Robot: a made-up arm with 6 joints. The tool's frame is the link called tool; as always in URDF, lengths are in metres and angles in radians. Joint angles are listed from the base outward.
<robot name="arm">
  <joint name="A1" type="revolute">
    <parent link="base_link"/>
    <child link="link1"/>
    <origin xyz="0 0 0.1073"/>
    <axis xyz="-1 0 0"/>
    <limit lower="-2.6" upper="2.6"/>
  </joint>
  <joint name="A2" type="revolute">
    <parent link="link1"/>
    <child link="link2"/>
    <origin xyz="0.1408 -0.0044 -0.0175"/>
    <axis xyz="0 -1 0"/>
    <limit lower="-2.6" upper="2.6"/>
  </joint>
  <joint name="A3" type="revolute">
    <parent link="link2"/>
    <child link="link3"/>
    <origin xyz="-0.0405 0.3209 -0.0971"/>
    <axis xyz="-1 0 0"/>
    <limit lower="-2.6" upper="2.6"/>
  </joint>
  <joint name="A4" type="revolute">
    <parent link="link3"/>
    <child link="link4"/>
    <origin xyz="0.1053 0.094 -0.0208"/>
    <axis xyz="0 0 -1"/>
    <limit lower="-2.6" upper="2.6"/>
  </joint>
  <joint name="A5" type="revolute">
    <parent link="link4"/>
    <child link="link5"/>
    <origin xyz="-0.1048 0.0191 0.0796"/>
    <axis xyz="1 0 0"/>
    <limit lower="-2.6" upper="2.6"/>
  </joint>
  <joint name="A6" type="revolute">
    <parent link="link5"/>
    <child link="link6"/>
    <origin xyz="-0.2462 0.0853 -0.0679"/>
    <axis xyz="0 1 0"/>
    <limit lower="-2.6" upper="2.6"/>
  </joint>
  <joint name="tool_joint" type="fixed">
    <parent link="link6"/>
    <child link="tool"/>
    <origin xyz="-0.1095 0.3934 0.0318"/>
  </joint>
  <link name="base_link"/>
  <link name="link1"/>
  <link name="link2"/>
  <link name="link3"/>
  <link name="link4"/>
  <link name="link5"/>
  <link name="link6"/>
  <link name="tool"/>
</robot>
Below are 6 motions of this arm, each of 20 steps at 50 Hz.
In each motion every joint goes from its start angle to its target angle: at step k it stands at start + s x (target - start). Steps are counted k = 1, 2, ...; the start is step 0. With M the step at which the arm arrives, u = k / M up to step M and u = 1 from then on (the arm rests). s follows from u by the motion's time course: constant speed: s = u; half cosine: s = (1 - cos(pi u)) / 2; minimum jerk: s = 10 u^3 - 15 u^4 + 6 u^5.
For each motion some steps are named. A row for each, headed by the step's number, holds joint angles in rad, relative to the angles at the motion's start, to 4 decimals.
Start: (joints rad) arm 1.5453 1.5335 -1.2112 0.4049 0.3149 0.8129
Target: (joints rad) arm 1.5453 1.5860 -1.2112 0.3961 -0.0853 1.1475
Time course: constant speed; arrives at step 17
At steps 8, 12, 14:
8: 0.0000 0.0247 0.0000 -0.0041 -0.1883 0.1575
12: 0.0000 0.0371 0.0000 -0.0062 -0.2825 0.2362
14: 0.0000 0.0432 0.0000 -0.0072 -0.3296 0.2756

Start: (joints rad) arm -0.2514 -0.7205 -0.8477 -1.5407 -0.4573 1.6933
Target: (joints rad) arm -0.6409 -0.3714 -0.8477 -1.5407 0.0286 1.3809
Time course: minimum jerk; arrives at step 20
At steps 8, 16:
8: -0.1236 0.1108 0.0000 0.0000 0.1542 -0.0992
16: -0.3669 0.3289 0.0000 0.0000 0.4578 -0.2943

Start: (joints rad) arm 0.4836 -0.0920 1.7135 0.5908 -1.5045 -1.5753
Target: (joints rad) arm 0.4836 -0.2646 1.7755 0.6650 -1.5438 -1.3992
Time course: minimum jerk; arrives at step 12
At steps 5, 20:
5: 0.0000 -0.0598 0.0215 0.0257 -0.0136 0.0610
20: 0.0000 -0.1726 0.0620 0.0742 -0.0393 0.1761

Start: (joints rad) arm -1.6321 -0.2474 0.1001 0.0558 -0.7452 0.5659
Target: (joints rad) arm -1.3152 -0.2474 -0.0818 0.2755 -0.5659 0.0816
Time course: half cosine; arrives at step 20
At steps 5, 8, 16, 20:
5: 0.0464 0.0000 -0.0266 0.0322 0.0263 -0.0709
8: 0.1095 0.0000 -0.0628 0.0759 0.0619 -0.1673
16: 0.2866 0.0000 -0.1645 0.1987 0.1622 -0.4381
20: 0.3169 0.0000 -0.1819 0.2197 0.1793 -0.4843

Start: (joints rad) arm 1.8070 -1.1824 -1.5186 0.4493 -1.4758 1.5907
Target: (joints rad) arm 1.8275 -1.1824 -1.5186 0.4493 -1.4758 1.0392
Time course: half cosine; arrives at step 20
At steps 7, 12, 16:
7: 0.0056 0.0000 0.0000 0.0000 0.0000 -0.1506
12: 0.0134 0.0000 0.0000 0.0000 0.0000 -0.3610
16: 0.0185 0.0000 0.0000 0.0000 0.0000 -0.4988

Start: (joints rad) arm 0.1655 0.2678 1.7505 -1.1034 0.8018 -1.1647
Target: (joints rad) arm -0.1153 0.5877 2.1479 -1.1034 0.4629 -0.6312
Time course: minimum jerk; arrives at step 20
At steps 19, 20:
19: -0.2805 0.3195 0.3969 0.0000 -0.3385 0.5329
20: -0.2808 0.3199 0.3974 0.0000 -0.3389 0.5335

